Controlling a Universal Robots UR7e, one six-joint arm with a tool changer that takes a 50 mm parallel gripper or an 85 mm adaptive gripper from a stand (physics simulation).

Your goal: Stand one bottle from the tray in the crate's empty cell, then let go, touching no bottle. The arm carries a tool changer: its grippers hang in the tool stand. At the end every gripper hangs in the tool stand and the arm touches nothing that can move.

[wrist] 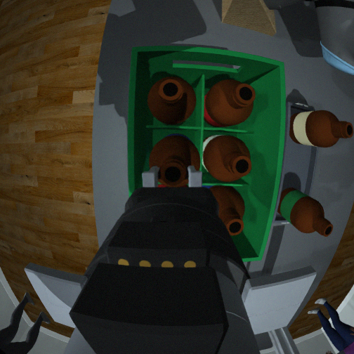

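My gripper (pixel 172 177) is shut on the neck of a brown bottle (pixel 172 150) with a dark blue label edge. The bottle hangs upright over the middle-left part of the green crate (pixel 281 125); its base is hidden. Brown bottles stand in the crate at the far left (pixel 171 107), far right (pixel 225 107) with a red label, middle right (pixel 225 155) with a white label, and near right (pixel 232 205), partly covered by the gripper. The near-left cell is mostly hidden; a bit of red shows there. The tray (pixel 300 162) right of the crate bears a white-labelled bottle (pixel 315 128) and a green-labelled bottle (pixel 302 212).
A tan tapered block (pixel 249 17) stands beyond the crate. A grey arm part with a blue band (pixel 337 57) is at the top right. The crate's walls and dividers surround the held bottle closely in this view. Wooden floor shows at the left. The tool stand cannot be made out.
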